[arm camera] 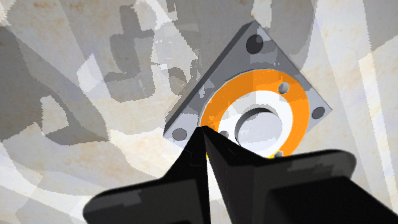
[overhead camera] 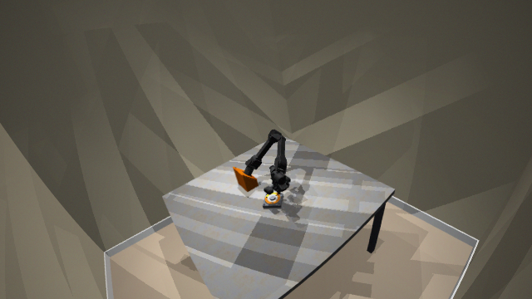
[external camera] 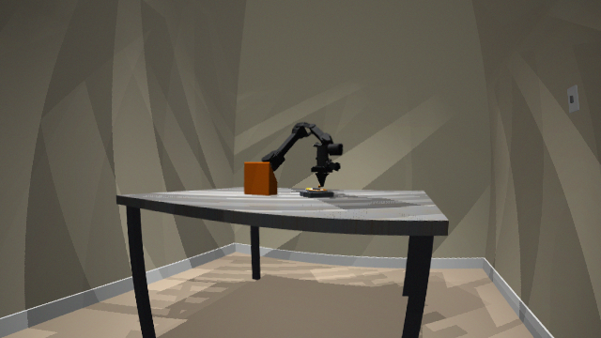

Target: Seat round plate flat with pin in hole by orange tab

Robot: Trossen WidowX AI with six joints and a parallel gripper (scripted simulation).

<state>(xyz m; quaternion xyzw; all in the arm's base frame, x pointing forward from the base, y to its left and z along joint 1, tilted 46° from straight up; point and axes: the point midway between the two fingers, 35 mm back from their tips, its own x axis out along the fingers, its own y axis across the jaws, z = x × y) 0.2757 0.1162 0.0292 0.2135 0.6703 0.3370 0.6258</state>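
My gripper tip is 3 cm to the left of the round plate, 1 cm past it and 1 cm above it.
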